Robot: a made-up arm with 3 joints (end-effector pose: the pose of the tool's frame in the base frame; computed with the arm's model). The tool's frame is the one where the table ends. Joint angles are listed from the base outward.
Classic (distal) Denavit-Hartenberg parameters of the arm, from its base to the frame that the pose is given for. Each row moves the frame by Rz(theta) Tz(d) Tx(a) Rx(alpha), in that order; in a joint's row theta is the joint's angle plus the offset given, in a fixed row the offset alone. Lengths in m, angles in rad.
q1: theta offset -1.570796, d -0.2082, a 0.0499, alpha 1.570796
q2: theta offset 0, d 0.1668, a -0.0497, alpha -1.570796
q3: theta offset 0.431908, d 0, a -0.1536, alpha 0
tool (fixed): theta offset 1.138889, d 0.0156, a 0, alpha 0
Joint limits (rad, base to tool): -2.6..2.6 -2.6..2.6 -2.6..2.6
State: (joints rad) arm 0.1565 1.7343 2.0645
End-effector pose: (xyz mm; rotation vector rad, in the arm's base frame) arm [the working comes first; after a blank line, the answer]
Working (the frame after each row of the table, in the pose's form):
after q1: 7.8 -49.3 -208.2 1.2792 -1.0931 -1.0931
after q2: -155.7 -83.3 -257.2 -1.2023 -1.4068 -1.0202
after q3: -250.1 -77.9 -136.1 -1.6698 0.6758 0.7872

-252.5 -62.7 -138.7 -1.1781 1.6615 1.5484
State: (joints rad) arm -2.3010 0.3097 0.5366
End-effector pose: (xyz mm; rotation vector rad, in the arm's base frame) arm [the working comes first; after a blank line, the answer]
Working (the frame after each row of the table, in the pose's form):
after q1: -37.2 33.3 -208.2 0.6865 1.7960 1.7960
after q2: 109.3 126.0 -223.3 0.3727 -0.1425 2.3874
after q3: 255.5 165.0 -249.9 -0.2981 0.3389 -2.8709

259.1 161.8 -235.0 -0.0535 0.3494 -1.7486
